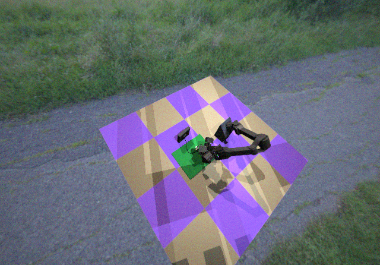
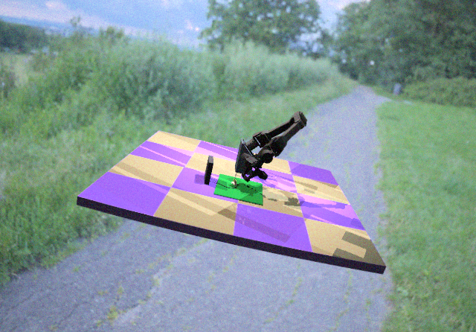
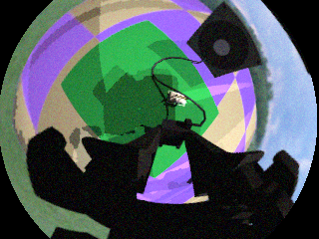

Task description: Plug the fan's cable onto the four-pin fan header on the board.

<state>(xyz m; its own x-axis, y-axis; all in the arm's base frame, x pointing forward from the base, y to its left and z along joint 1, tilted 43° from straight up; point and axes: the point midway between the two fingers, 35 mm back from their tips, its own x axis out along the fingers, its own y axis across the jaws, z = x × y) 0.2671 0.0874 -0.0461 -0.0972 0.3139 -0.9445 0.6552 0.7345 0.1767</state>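
Now: gripper tip 5 cm to the left of the white fan header, 4 cm above it and 2 cm short of it. Also, from my gripper tip: green board (6 cm below, 6 cm ahead, 1 cm to the right); dark plug (1 cm to the left, 1 cm behind); black fan (18 cm to the right, 5 cm ahead, 2 cm above).
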